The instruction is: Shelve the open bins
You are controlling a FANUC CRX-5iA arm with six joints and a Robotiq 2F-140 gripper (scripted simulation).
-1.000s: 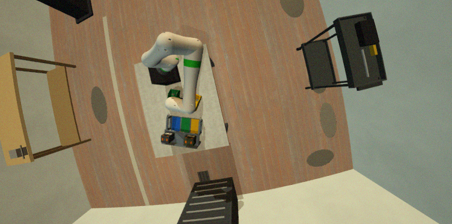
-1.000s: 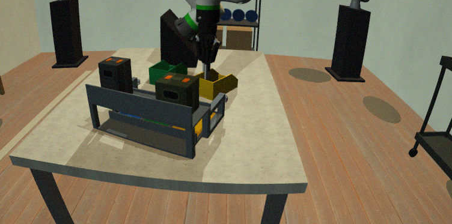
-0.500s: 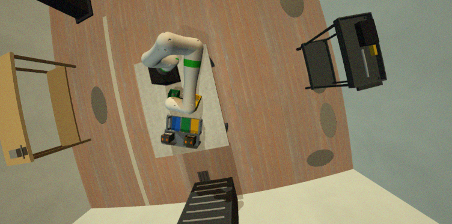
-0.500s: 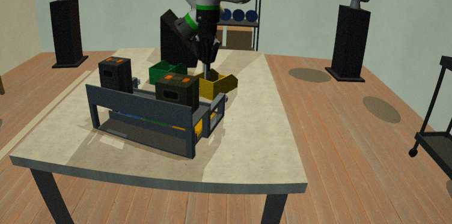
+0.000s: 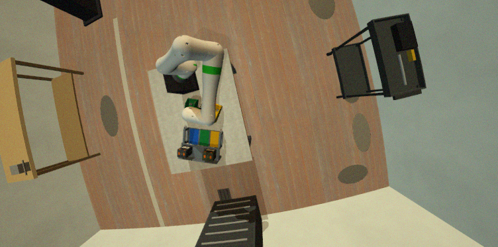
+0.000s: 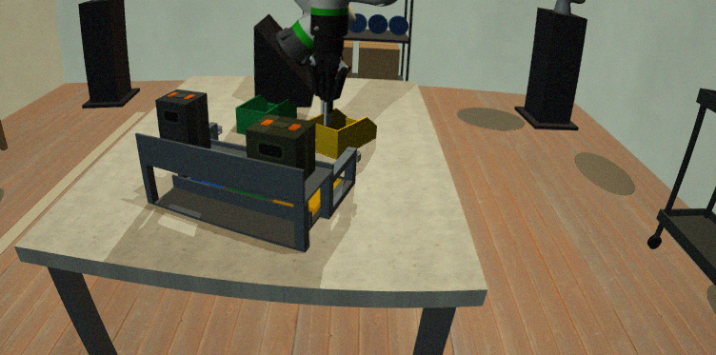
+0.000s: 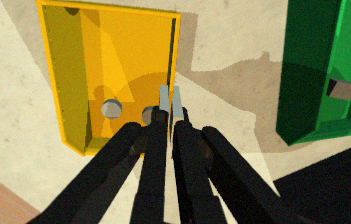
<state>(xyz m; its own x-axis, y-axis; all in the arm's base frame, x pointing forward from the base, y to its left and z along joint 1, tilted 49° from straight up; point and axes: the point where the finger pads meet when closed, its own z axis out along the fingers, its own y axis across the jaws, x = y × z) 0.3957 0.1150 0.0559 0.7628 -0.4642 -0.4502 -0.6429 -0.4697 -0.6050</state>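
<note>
The yellow bin lies 3 cm ahead of my hand, 4 cm to the left of it and 4 cm below it. The rest, counted from my hand: green bin (9 cm behind, 17 cm to the right, 4 cm below).
</note>
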